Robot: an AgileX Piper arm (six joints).
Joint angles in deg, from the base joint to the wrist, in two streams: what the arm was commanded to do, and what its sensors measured. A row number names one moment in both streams.
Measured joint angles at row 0:
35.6 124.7 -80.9 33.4 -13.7 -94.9
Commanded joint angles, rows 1 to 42:
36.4 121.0 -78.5 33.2 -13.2 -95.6
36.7 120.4 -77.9 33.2 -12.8 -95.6
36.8 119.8 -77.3 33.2 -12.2 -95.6
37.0 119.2 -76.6 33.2 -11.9 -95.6
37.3 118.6 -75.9 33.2 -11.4 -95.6
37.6 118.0 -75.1 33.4 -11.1 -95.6
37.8 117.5 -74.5 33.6 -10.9 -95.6
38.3 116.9 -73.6 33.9 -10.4 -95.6
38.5 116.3 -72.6 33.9 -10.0 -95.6
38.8 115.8 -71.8 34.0 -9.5 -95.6
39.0 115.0 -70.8 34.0 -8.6 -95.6
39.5 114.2 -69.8 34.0 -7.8 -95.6
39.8 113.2 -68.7 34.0 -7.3 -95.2
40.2 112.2 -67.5 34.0 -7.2 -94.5
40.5 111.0 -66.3 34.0 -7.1 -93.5
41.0 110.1 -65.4 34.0 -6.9 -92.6
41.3 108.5 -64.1 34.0 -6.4 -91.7
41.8 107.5 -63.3 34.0 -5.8 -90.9
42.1 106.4 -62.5 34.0 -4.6 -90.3
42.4 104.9 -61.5 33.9 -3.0 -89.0
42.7 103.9 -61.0 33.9 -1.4 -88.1
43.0 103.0 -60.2 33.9 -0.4 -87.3
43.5 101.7 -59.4 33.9 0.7 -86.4
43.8 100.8 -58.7 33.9 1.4 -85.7
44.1 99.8 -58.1 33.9 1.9 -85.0
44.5 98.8 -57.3 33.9 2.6 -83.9
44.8 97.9 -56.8 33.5 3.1 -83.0
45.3 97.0 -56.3 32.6 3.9 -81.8
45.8 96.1 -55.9 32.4 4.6 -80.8
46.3 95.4 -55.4 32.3 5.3 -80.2
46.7 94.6 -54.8 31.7 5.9 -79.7
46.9 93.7 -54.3 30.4 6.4 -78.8
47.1 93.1 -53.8 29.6 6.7 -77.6
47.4 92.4 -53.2 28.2 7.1 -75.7
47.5 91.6 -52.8 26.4 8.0 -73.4
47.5 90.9 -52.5 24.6 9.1 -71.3
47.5 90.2 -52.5 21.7 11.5 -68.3
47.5 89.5 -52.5 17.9 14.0 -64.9
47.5 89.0 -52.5 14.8 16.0 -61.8
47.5 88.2 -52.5 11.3 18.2 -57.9
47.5 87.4 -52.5 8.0 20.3 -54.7
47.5 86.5 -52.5 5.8 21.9 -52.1
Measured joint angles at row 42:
47.3 89.7 -52.8 16.8 15.1 -63.5
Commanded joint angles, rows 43 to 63:
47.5 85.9 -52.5 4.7 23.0 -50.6
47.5 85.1 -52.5 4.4 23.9 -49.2
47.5 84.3 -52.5 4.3 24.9 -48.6
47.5 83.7 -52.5 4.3 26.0 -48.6
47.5 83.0 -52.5 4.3 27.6 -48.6
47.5 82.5 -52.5 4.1 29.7 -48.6
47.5 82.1 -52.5 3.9 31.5 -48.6
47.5 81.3 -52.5 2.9 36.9 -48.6
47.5 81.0 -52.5 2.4 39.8 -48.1
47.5 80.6 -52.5 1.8 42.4 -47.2
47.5 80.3 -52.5 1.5 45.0 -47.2
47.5 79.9 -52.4 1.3 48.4 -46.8
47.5 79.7 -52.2 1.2 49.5 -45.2
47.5 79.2 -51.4 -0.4 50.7 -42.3
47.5 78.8 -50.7 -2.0 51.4 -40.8
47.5 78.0 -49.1 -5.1 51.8 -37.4
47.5 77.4 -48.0 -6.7 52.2 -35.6
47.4 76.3 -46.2 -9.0 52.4 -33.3
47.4 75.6 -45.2 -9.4 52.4 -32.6
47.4 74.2 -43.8 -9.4 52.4 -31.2
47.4 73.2 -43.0 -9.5 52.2 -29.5
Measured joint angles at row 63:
47.3 76.3 -45.6 -8.1 51.9 -34.1
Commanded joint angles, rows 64 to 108:
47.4 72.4 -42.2 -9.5 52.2 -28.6
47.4 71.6 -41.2 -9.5 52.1 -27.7
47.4 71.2 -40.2 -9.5 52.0 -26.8
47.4 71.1 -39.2 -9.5 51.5 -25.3
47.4 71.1 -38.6 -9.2 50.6 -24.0
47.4 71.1 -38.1 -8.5 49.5 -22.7
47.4 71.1 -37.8 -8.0 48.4 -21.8
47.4 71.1 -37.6 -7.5 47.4 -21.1
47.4 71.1 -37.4 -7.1 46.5 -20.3
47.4 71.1 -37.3 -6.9 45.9 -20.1
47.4 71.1 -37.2 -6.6 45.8 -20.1
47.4 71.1 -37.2 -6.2 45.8 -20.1
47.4 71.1 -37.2 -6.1 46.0 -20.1
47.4 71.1 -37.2 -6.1 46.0 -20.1
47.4 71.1 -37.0 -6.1 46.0 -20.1
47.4 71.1 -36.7 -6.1 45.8 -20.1
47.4 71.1 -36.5 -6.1 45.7 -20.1
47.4 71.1 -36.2 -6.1 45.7 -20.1
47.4 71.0 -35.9 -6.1 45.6 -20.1
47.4 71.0 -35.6 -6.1 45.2 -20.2
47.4 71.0 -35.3 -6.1 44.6 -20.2
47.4 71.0 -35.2 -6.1 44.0 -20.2
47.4 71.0 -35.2 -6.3 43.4 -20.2
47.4 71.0 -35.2 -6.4 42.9 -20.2
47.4 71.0 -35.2 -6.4 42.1 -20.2
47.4 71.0 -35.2 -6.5 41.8 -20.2
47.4 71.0 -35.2 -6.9 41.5 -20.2
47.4 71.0 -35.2 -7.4 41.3 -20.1
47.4 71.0 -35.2 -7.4 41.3 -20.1
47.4 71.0 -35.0 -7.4 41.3 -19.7
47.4 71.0 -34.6 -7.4 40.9 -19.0
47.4 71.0 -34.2 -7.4 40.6 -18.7
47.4 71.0 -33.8 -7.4 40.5 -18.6
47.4 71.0 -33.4 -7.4 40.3 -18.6
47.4 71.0 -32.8 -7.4 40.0 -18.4
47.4 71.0 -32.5 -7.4 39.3 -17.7
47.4 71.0 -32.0 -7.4 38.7 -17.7
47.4 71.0 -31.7 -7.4 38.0 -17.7
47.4 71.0 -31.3 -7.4 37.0 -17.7
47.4 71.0 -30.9 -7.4 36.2 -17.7
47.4 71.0 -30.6 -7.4 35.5 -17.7
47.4 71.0 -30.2 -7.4 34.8 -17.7
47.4 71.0 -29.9 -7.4 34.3 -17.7
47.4 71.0 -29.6 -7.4 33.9 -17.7
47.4 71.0 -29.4 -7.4 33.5 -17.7
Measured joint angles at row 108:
47.3 71.5 -30.6 -6.7 35.8 -18.0
